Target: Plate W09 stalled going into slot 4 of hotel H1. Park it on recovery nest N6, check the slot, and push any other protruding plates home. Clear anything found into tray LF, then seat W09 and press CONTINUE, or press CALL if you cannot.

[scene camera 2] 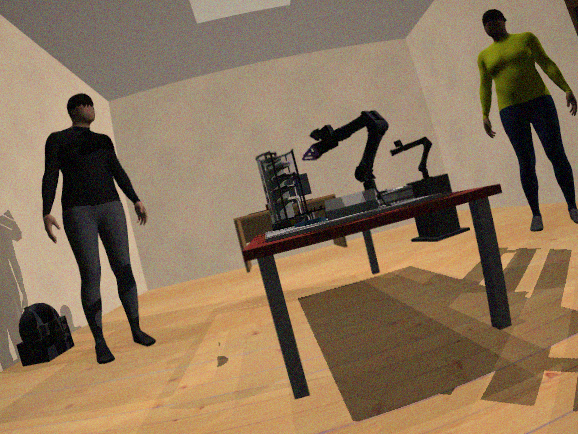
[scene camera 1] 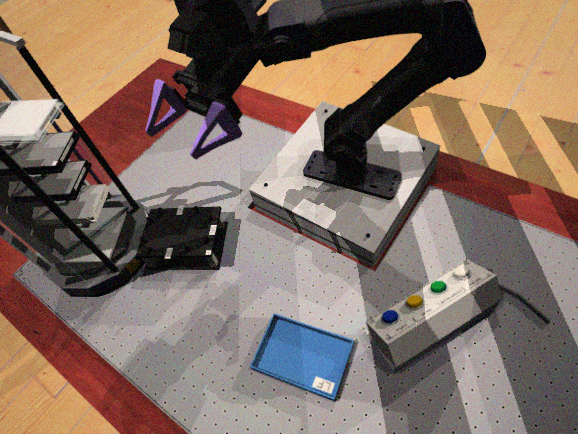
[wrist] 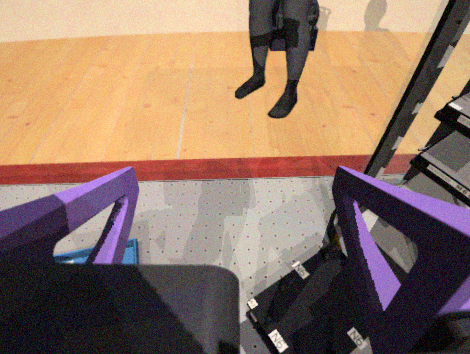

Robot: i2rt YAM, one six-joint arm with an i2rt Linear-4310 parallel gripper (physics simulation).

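Pixels of known places: gripper, fingertip midpoint: [scene camera 2: 302,158] [scene camera 1: 169,145] [wrist: 235,177]; arm's base, link origin: [scene camera 1: 351,175].
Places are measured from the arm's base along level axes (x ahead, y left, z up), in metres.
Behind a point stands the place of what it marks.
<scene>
My gripper [scene camera 1: 175,142] @[x 0.258, y -0.171, z 0.287 m] [scene camera 2: 306,158] @[x 0.258, y -0.171, z 0.287 m] [wrist: 235,177] @[x 0.258, y -0.171, z 0.287 m] is open and empty, with purple fingers, raised above the table to the right of the hotel. The hotel H1 [scene camera 1: 80,135] @[x 0.251, y -0.396, z 0.243 m] is a tall rack with black posts at the left, holding several plates; a pale plate [scene camera 1: 27,120] @[x 0.305, y -0.397, z 0.324 m] lies at its top in scene camera 1. Slot numbers and W09 cannot be read. The black recovery nest N6 [scene camera 1: 181,235] @[x 0.260, y -0.275, z 0.001 m] [wrist: 310,300] @[x 0.262, y -0.274, z 0.001 m] stands beside the hotel's base, with no plate visible on it. The blue tray LF [scene camera 1: 302,355] @[x 0.376, y 0.044, z -0.057 m] [wrist: 131,251] @[x 0.416, y -0.019, z -0.057 m] shows no object inside in scene camera 1.
A grey button box [scene camera 1: 440,320] @[x 0.256, y 0.246, z 0.010 m] with blue, yellow, green and white buttons stands right of the tray. The arm's pale base block [scene camera 1: 400,220] @[x 0.044, y 0.122, z -0.052 m] stands behind it. Two people [scene camera 2: 90,165] [scene camera 2: 520,75] and a second arm [scene camera 2: 425,155] stand around the table.
</scene>
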